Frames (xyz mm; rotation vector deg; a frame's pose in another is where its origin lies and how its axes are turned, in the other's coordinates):
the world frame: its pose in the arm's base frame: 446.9 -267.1 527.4 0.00 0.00 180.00
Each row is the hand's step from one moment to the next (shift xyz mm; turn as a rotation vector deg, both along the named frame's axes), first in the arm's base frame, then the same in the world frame.
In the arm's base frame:
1: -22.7 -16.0 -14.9 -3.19 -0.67 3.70
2: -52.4 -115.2 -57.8 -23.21 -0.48 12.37
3: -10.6 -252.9 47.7 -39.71 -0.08 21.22
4: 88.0 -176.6 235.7 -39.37 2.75 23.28
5: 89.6 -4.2 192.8 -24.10 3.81 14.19
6: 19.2 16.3 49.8 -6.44 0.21 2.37
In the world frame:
1: 22.7 16.0 -14.9 3.19 0.67 3.70
2: 52.4 115.2 -57.8 23.21 0.48 12.37
3: 10.6 252.9 47.7 39.71 0.08 21.22
4: -88.0 176.6 235.7 39.37 -2.75 23.28
5: -89.6 4.2 192.8 24.10 -3.81 14.19
6: -19.2 -16.3 49.8 6.44 -0.21 2.37

